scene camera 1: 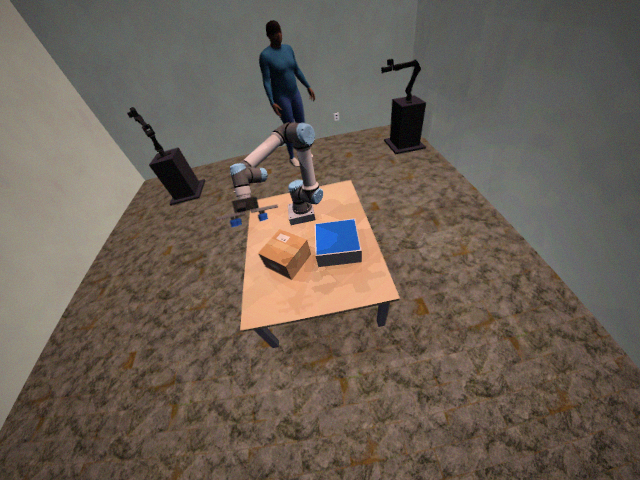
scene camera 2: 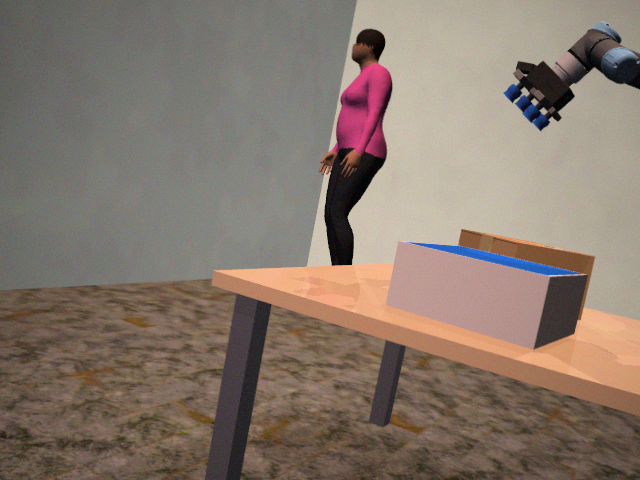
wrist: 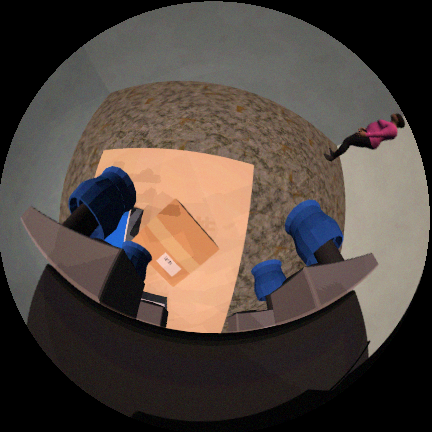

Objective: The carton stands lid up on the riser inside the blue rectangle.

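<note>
The brown carton (scene camera 1: 285,249) (scene camera 2: 558,257) (wrist: 195,234) stands on the table, turned at an angle beside the riser. Its tape strip and white label face up. The riser (scene camera 1: 338,258) (scene camera 2: 465,294) (wrist: 135,223) is a low block with dark and pale sides. The blue rectangle (scene camera 1: 337,235) (scene camera 2: 496,258) (wrist: 118,234) covers its top and bears nothing. My gripper (scene camera 1: 249,219) (scene camera 2: 526,107) (wrist: 205,240), with four blue suction cups, is tilted and holds nothing. It hangs high, off to the upper left of the carton in scene camera 1, apart from it. The riser hides the carton's lower part in scene camera 2.
The table (scene camera 1: 315,299) (scene camera 2: 310,297) (wrist: 215,175) bears my arm's base (scene camera 1: 301,215) behind the carton and riser. A person in blue (scene camera 1: 281,72) stands behind the arm. A person in pink (scene camera 2: 364,113) (wrist: 380,132) stands beyond the table. Two black pedestals (scene camera 1: 175,175) (scene camera 1: 407,124) carry small arms.
</note>
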